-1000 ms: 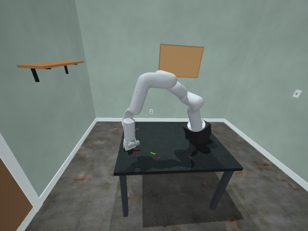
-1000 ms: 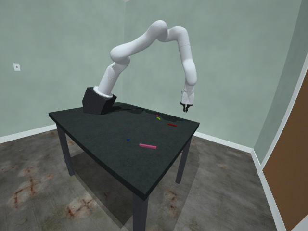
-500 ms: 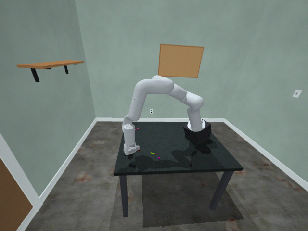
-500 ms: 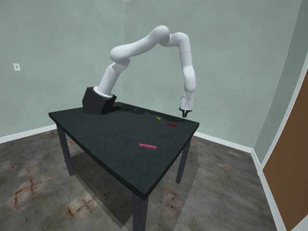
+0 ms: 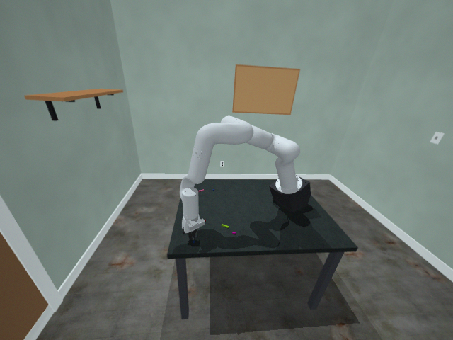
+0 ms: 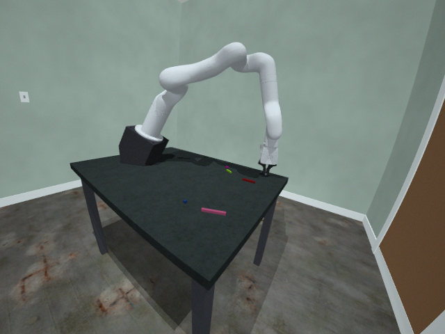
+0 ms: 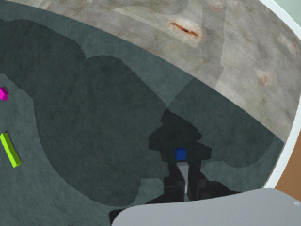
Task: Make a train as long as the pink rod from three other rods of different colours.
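My gripper is now 2 cm above the grey rod. From my hand the other things lie so: red rod (6 cm behind, 15 cm to the right, 3 cm below); then lime rod (22 cm behind, 8 cm to the right, 3 cm below); then short magenta rod (26 cm behind, 1 cm to the right, 3 cm below).
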